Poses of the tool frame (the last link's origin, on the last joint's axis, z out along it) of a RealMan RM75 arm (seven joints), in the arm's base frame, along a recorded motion.
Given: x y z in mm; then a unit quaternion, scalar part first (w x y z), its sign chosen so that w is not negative.
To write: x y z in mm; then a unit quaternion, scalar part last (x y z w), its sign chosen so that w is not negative. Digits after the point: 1 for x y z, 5 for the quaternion.
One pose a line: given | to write
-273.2 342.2 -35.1 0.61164 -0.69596 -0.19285 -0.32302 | -273.2 342.2 -35.1 -0.69596 -0.19285 -0.32302 0.61164
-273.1 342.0 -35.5 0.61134 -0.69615 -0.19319 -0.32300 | -273.1 342.0 -35.5 -0.69615 -0.19319 -0.32300 0.61134
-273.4 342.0 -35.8 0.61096 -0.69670 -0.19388 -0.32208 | -273.4 342.0 -35.8 -0.69670 -0.19388 -0.32208 0.61096
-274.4 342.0 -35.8 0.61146 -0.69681 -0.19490 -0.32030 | -274.4 342.0 -35.8 -0.69681 -0.19490 -0.32030 0.61146
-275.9 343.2 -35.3 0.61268 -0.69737 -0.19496 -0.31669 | -275.9 343.2 -35.3 -0.69737 -0.19496 -0.31669 0.61268
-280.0 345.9 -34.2 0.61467 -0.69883 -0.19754 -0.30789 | -280.0 345.9 -34.2 -0.69883 -0.19754 -0.30789 0.61467
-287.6 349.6 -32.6 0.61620 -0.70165 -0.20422 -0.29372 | -287.6 349.6 -32.6 -0.70165 -0.20422 -0.29372 0.61620
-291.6 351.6 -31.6 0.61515 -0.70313 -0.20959 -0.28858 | -291.6 351.6 -31.6 -0.70313 -0.20959 -0.28858 0.61515
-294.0 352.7 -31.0 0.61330 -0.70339 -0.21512 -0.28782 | -294.0 352.7 -31.0 -0.70339 -0.21512 -0.28782 0.61330
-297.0 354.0 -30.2 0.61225 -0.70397 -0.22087 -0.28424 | -297.0 354.0 -30.2 -0.70397 -0.22087 -0.28424 0.61225
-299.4 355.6 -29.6 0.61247 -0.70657 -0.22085 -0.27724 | -299.4 355.6 -29.6 -0.70657 -0.22085 -0.27724 0.61247
